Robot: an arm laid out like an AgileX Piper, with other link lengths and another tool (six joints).
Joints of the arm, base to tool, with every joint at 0 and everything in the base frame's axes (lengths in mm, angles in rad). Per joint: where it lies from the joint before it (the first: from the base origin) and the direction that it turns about. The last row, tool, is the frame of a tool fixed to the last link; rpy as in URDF.
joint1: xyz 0 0 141.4 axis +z
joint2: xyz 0 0 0 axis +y
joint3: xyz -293.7 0 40.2 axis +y
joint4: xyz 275.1 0 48.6 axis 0.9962 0 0.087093
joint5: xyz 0 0 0 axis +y
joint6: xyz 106.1 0 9.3 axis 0.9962 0 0.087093
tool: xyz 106.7 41 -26.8 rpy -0.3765 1.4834 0.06
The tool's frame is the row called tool.
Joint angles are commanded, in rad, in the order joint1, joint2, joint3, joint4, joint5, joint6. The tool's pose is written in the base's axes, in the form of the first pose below.
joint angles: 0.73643, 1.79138, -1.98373, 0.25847, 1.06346, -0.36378
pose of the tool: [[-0.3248 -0.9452 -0.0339 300.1], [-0.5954 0.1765 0.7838 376.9], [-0.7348 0.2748 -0.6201 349.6], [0 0 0 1]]
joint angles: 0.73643, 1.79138, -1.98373, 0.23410, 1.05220, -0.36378
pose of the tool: [[-0.3133 -0.9496 -0.0120 305.3], [-0.5994 0.1879 0.7781 375.0], [-0.7366 0.2509 -0.6280 349.2], [0 0 0 1]]
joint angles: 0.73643, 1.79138, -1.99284, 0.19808, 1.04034, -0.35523
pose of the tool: [[-0.3000 -0.9537 0.0228 312.6], [-0.5995 0.2071 0.7731 372.4], [-0.7421 0.2182 -0.6338 351.8], [0 0 0 1]]
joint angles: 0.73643, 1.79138, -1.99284, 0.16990, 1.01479, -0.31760
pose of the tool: [[-0.3123 -0.9481 0.0599 319.6], [-0.5773 0.2395 0.7806 373.0], [-0.7545 0.2092 -0.6221 354.3], [0 0 0 1]]
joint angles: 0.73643, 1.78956, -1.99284, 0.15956, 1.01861, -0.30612
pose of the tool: [[-0.3192 -0.9454 0.0666 320.1], [-0.5768 0.2496 0.7778 371.5], [-0.7519 0.2098 -0.6250 354.4], [0 0 0 1]]
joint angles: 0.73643, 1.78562, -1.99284, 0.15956, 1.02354, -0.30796
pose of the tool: [[-0.3176 -0.9460 0.0655 318.8], [-0.5787 0.2481 0.7769 370.3], [-0.7512 0.2089 -0.6262 355.7], [0 0 0 1]]
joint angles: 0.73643, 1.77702, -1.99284, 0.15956, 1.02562, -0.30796
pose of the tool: [[-0.3137 -0.9471 0.0683 317.1], [-0.5755 0.2469 0.7796 368.8], [-0.7552 0.2053 -0.6225 359.6], [0 0 0 1]]
